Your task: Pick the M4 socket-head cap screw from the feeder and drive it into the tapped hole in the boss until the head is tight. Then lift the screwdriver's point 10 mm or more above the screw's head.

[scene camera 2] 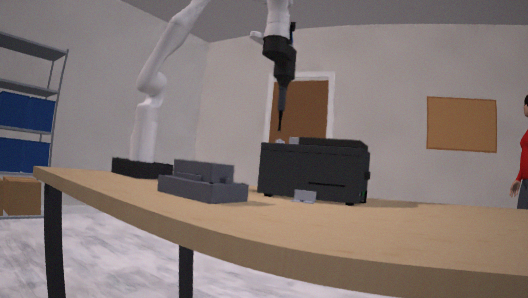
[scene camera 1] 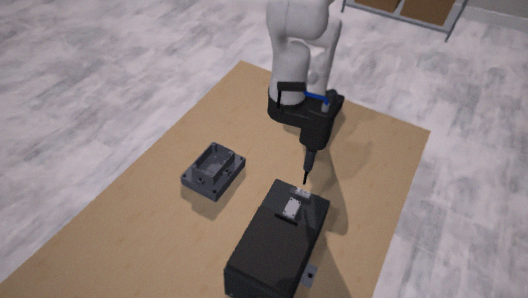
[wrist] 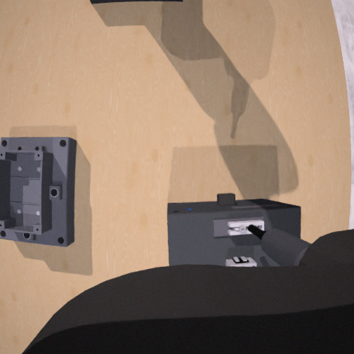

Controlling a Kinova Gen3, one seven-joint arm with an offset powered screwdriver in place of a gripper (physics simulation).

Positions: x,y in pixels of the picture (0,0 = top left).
Scene:
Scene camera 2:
black screw feeder: 281,172
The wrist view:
black screw feeder: 190,236
pale slotted pick-up block: 220,226

